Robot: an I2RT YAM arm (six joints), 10 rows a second.
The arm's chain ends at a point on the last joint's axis. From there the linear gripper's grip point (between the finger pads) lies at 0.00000 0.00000 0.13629 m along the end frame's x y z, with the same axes.
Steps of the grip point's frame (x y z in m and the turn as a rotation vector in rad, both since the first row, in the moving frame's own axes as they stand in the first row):
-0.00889 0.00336 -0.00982 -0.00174 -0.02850 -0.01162
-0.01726 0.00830 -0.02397 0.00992 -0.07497 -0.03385
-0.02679 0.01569 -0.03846 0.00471 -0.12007 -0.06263
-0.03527 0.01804 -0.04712 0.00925 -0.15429 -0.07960
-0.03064 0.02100 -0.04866 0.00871 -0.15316 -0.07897
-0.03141 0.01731 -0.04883 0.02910 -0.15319 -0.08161
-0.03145 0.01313 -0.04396 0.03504 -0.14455 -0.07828
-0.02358 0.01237 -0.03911 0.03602 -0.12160 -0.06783
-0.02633 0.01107 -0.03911 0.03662 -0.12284 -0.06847
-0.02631 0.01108 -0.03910 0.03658 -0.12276 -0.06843
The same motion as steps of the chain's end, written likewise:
-0.00501 0.00310 -0.00976 -0.00174 -0.02850 -0.01162
-0.00703 0.00948 -0.02358 0.00992 -0.07497 -0.03385
-0.01046 0.01582 -0.03748 0.00471 -0.12007 -0.06263
-0.01430 0.01846 -0.04550 0.00925 -0.15429 -0.07960
-0.00982 0.02136 -0.04706 0.00871 -0.15316 -0.07897
-0.01048 0.02041 -0.04718 0.02910 -0.15319 -0.08161
-0.01166 0.01711 -0.04246 0.03504 -0.14455 -0.07828
-0.00690 0.01670 -0.03802 0.03602 -0.12160 -0.06783
-0.00948 0.01547 -0.03799 0.03662 -0.12284 -0.06847
-0.00947 0.01548 -0.03798 0.03658 -0.12276 -0.06843

